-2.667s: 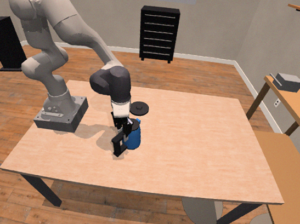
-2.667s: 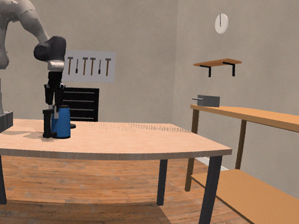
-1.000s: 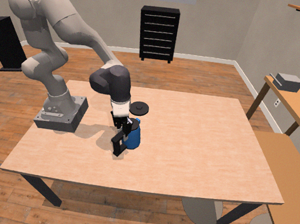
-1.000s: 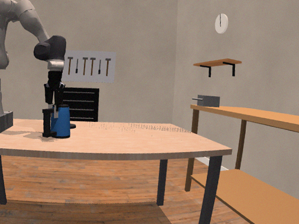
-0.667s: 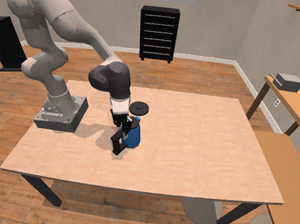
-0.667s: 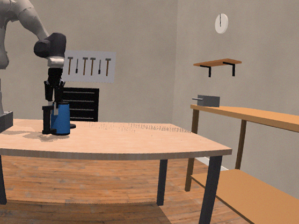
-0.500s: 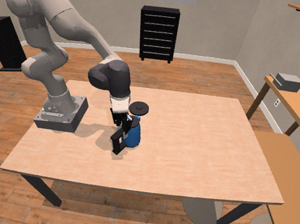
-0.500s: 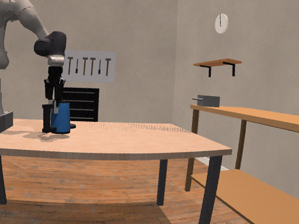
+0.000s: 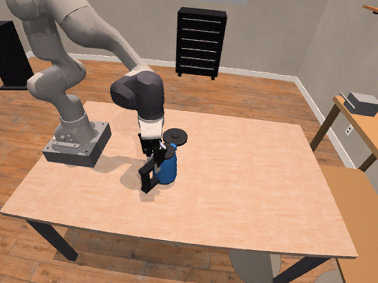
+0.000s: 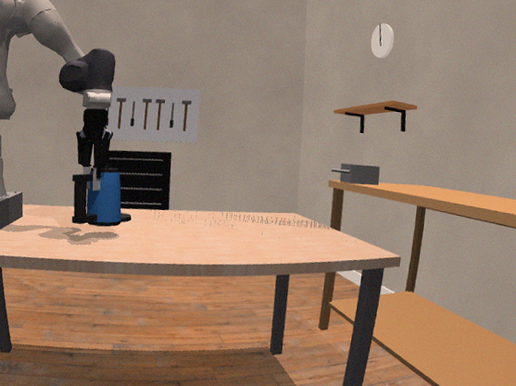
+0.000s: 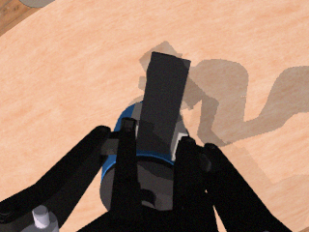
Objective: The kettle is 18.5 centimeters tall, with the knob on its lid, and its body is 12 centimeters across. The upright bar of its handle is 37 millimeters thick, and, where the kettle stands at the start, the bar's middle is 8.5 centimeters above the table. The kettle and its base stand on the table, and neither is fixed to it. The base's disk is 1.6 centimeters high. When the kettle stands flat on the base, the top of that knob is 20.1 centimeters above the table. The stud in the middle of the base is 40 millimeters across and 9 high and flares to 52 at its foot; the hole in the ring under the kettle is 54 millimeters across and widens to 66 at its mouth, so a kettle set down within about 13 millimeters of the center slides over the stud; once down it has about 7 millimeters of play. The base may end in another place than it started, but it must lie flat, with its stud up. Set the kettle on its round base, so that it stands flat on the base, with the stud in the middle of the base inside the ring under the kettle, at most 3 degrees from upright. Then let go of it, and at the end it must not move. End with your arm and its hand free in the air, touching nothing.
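Now: the blue kettle 50 mm below my hand, 20 mm to the left of it and 20 mm ahead of it. Round my hand: round base: 360 mm to the left, 170 mm below, 80 mm ahead.
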